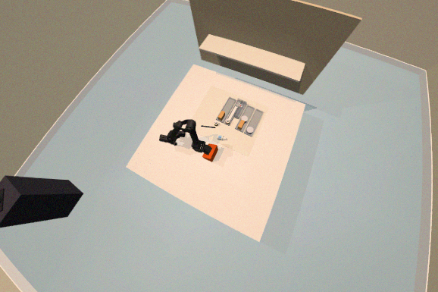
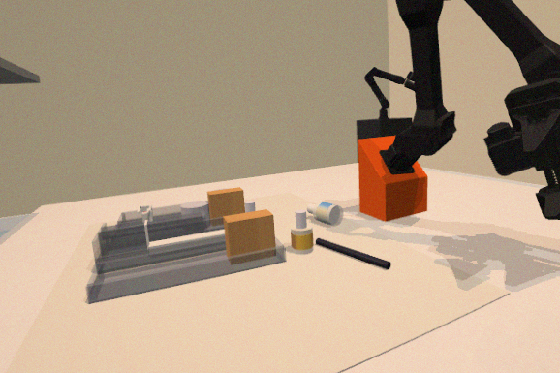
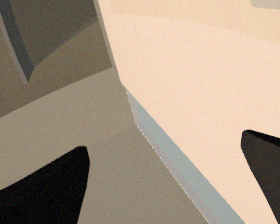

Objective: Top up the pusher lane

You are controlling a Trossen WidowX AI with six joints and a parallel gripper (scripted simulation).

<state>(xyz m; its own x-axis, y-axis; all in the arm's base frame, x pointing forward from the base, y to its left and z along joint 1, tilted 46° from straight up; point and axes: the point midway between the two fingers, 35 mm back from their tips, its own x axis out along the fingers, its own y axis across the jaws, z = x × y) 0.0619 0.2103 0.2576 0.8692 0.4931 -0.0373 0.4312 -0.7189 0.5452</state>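
The black rod is 13 cm ahead of my gripper tip, 20 cm to the right of it and 13 cm below it. Also, from my gripper tip: pale pusher plate 35 cm ahead, 38 cm to the right, 9 cm below; grey lane rack 39 cm ahead, 37 cm to the right, 12 cm below; blue-banded jar 8 cm ahead, 37 cm to the right, 11 cm below.
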